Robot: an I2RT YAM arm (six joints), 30 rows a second.
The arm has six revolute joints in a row. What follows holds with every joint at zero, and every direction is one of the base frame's. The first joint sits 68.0 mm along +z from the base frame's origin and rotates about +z. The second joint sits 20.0 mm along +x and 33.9 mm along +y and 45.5 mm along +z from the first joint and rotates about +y. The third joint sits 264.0 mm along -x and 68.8 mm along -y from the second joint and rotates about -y. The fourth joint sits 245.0 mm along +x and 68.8 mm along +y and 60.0 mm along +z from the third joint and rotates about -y. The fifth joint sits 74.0 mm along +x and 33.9 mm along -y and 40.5 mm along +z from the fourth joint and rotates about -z. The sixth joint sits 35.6 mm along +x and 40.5 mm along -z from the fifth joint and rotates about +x. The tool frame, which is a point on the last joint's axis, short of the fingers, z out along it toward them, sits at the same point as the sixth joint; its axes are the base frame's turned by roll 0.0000, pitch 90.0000 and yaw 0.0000 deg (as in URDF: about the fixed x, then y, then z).
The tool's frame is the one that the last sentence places.
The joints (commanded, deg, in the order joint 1, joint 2, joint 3, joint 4, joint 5, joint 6), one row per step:
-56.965 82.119 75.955 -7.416 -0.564 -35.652
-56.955 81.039 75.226 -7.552 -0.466 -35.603
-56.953 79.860 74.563 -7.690 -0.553 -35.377
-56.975 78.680 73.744 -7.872 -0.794 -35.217
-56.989 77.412 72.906 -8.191 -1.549 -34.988
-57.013 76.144 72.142 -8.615 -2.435 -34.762
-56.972 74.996 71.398 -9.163 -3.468 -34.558
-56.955 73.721 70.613 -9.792 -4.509 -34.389
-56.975 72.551 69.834 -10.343 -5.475 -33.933
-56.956 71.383 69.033 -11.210 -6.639 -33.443
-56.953 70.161 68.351 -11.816 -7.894 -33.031
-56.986 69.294 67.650 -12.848 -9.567 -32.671
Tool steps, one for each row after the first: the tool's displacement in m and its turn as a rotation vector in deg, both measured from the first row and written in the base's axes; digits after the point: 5 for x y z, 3 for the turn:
-0.00275 0.00422 0.00120 -0.166 -0.138 -0.097
-0.00570 0.00888 0.00325 -0.350 -0.544 -0.062
-0.00868 0.01351 0.00415 -0.383 -0.817 0.115
-0.01161 0.01873 0.00502 -0.256 -1.204 0.784
-0.01455 0.02402 0.00602 -0.085 -1.594 1.573
-0.01683 0.02913 0.00619 0.287 -1.873 2.571
-0.01957 0.03468 0.00648 0.639 -2.127 3.561
-0.02221 0.03965 0.00632 1.168 -2.583 4.373
-0.02465 0.04490 0.00533 2.046 -2.927 5.396
-0.02722 0.05029 0.00570 2.527 -3.446 6.520
-0.02892 0.05449 0.00347 3.745 -3.609 7.990

